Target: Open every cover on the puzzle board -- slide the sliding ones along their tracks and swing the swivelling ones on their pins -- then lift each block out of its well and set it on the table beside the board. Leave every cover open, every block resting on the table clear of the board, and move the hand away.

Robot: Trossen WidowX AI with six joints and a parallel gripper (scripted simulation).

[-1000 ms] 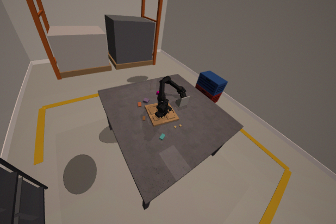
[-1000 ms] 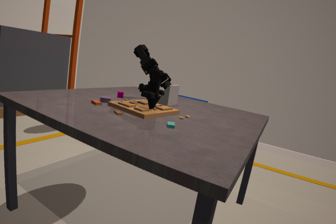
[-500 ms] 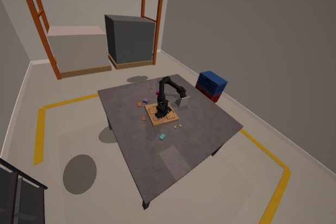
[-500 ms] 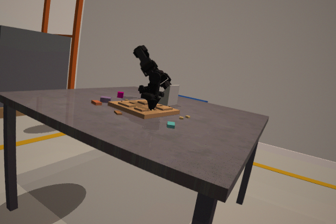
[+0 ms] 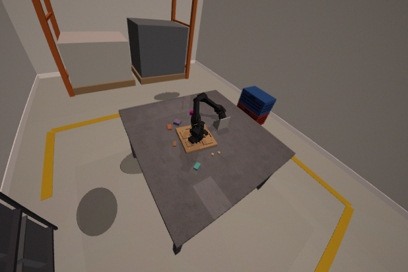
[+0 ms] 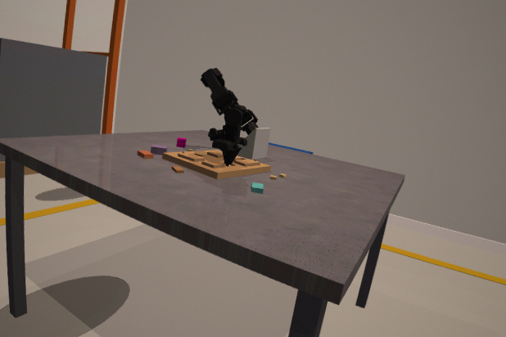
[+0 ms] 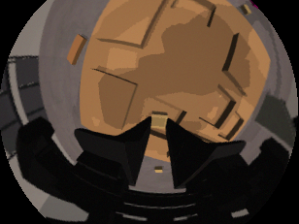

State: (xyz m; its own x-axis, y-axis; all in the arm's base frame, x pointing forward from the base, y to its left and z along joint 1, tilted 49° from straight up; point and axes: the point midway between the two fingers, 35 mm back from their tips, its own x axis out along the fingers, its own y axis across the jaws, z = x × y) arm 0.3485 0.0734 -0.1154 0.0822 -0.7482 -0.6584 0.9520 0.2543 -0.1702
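Now: gripper tip 10 mm past the tan puzzle board and 60 mm to the left of it. Round my gripper tip: teal block (100 mm ahead, 210 mm to the left, 10 mm below); then purple block (70 mm ahead, 310 mm to the right); then orange block (160 mm ahead, 270 mm to the right, 10 mm below).
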